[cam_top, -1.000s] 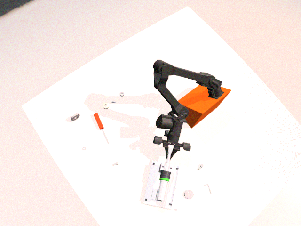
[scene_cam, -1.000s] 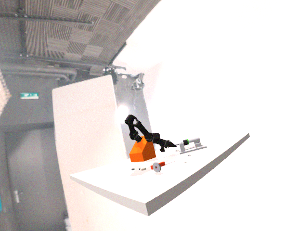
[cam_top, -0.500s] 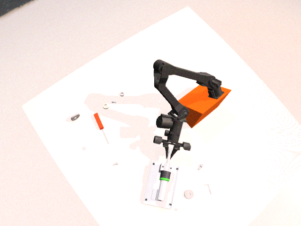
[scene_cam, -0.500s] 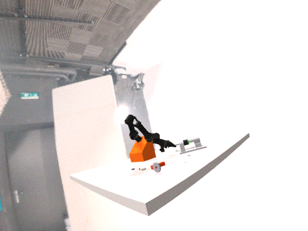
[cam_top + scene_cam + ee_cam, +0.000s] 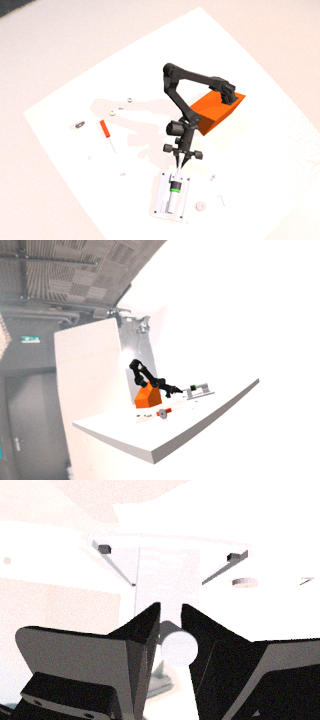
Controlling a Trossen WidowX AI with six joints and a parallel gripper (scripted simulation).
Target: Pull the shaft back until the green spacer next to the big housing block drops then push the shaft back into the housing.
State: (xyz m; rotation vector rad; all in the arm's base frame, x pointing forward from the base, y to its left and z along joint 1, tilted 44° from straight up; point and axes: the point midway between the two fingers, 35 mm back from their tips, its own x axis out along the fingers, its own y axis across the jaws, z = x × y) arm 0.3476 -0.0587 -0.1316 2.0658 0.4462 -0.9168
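My gripper tip is 4 cm short of the shaft, 3 cm to the right of it and 2 cm below it. Round my gripper tip: bolt: 11 cm behind, 15 cm to the left, 6 cm below; then green spacer: 9 cm ahead, 6 cm to the left, 2 cm above.
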